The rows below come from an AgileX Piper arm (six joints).
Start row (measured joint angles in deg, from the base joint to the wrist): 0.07, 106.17, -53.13, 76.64, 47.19, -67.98
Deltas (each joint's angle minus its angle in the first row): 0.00, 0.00, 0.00, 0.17, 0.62, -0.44; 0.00, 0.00, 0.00, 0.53, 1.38, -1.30; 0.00, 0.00, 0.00, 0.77, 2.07, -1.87; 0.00, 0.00, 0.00, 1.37, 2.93, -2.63; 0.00, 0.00, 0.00, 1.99, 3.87, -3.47; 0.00, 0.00, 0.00, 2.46, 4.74, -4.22; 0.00, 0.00, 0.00, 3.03, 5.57, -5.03; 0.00, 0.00, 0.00, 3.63, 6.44, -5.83; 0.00, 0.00, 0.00, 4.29, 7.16, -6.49; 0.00, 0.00, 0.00, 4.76, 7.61, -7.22; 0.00, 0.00, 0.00, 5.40, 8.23, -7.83; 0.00, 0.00, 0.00, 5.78, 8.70, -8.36
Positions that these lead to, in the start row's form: 0.07, 106.17, -53.13, 76.81, 47.81, -68.42; 0.07, 106.17, -53.13, 77.17, 48.57, -69.28; 0.07, 106.17, -53.13, 77.41, 49.26, -69.85; 0.07, 106.17, -53.13, 78.01, 50.12, -70.61; 0.07, 106.17, -53.13, 78.63, 51.06, -71.45; 0.07, 106.17, -53.13, 79.10, 51.93, -72.20; 0.07, 106.17, -53.13, 79.67, 52.76, -73.01; 0.07, 106.17, -53.13, 80.27, 53.63, -73.81; 0.07, 106.17, -53.13, 80.93, 54.35, -74.47; 0.07, 106.17, -53.13, 81.40, 54.80, -75.20; 0.07, 106.17, -53.13, 82.04, 55.42, -75.81; 0.07, 106.17, -53.13, 82.42, 55.89, -76.34
